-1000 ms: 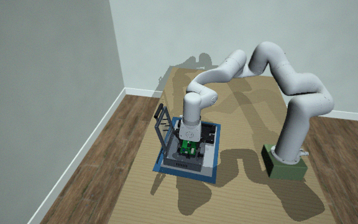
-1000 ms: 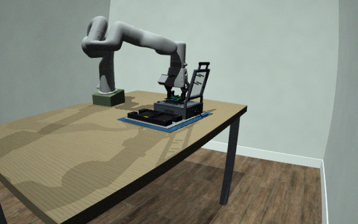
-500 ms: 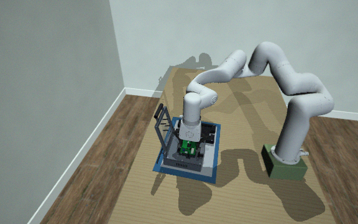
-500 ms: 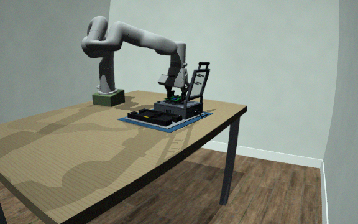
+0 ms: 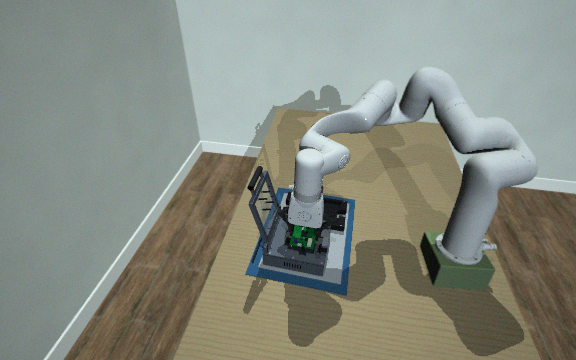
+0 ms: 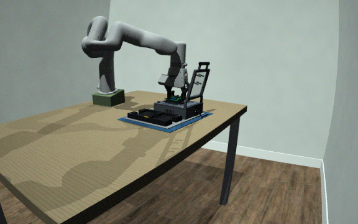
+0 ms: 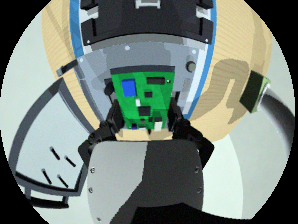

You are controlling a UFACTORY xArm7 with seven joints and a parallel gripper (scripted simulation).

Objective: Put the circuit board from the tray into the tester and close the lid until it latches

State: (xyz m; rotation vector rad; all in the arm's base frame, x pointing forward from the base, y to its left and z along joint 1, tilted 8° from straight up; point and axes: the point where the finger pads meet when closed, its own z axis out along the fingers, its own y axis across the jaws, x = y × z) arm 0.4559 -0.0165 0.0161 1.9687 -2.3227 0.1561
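The green circuit board lies right at my hand. Also, from my hand: lid 120 mm ahead, 20 mm to the right, 100 mm above; then tester plate 10 mm ahead, 10 mm to the left, 10 mm below.
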